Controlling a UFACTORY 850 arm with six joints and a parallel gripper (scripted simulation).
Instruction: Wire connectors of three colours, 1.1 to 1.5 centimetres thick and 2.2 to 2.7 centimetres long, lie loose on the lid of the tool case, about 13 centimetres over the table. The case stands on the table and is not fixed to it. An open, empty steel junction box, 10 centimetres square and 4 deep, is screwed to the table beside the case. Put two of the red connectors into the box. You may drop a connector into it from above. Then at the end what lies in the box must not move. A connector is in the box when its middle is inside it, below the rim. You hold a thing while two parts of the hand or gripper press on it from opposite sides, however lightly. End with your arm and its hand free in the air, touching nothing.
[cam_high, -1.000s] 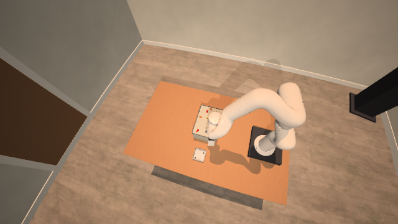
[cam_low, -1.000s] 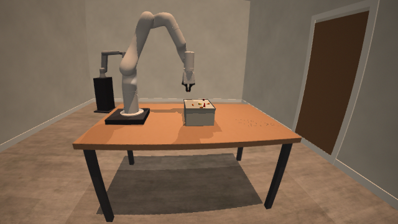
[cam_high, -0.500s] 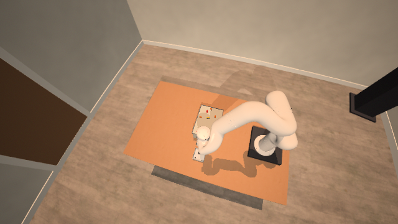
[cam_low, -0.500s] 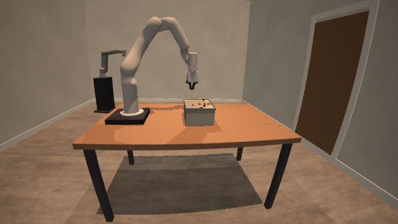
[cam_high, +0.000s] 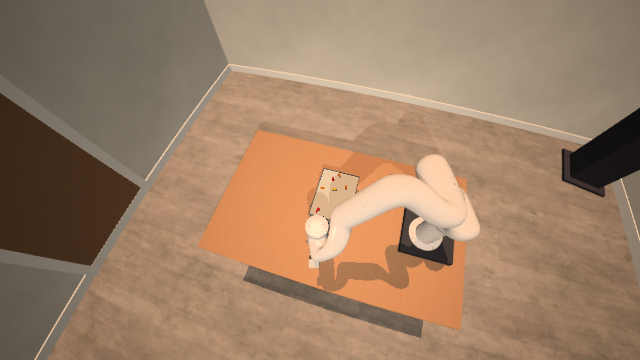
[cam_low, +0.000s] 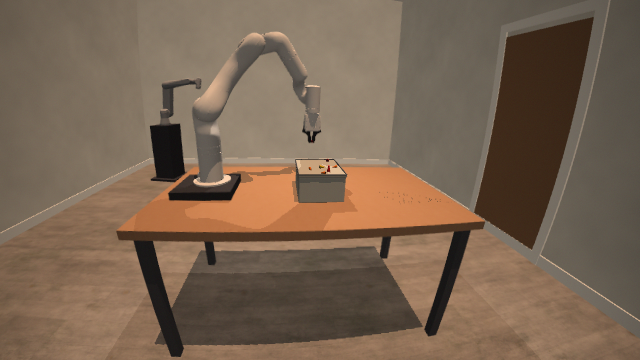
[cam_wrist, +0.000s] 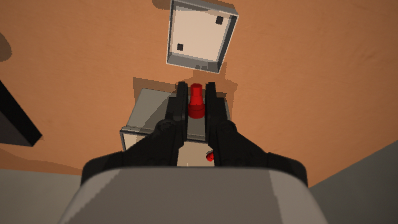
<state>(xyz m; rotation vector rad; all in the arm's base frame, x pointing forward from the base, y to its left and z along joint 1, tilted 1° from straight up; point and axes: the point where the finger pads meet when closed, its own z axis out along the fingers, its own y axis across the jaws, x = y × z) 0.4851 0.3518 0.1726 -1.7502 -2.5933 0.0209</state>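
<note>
Right now the steel junction box is 1 cm ahead of my hand, 2 cm to the right of it and 22 cm below it. The rest, counted from my hand: tool case 7 cm ahead, 30 cm to the right, 13 cm below; yellow connector 8 cm ahead, 33 cm to the right, 8 cm below.
</note>
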